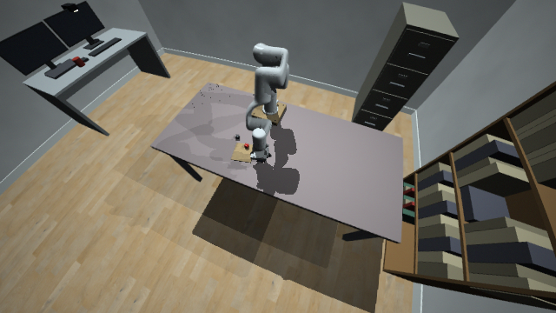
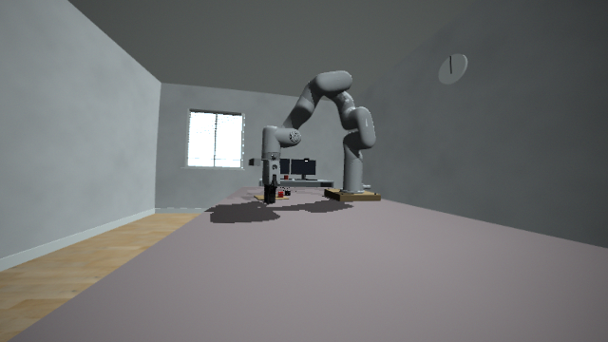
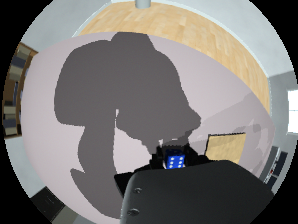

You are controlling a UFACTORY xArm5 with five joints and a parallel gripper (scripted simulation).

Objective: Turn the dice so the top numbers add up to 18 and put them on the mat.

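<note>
Right now my hand is 1 cm above the blue die. From my hand the other things lie so: tan mat (1 cm ahead, 14 cm to the right, 2 cm below); then black die (6 cm behind, 25 cm to the right, 1 cm below); then red die (3 cm behind, 15 cm to the right).
</note>
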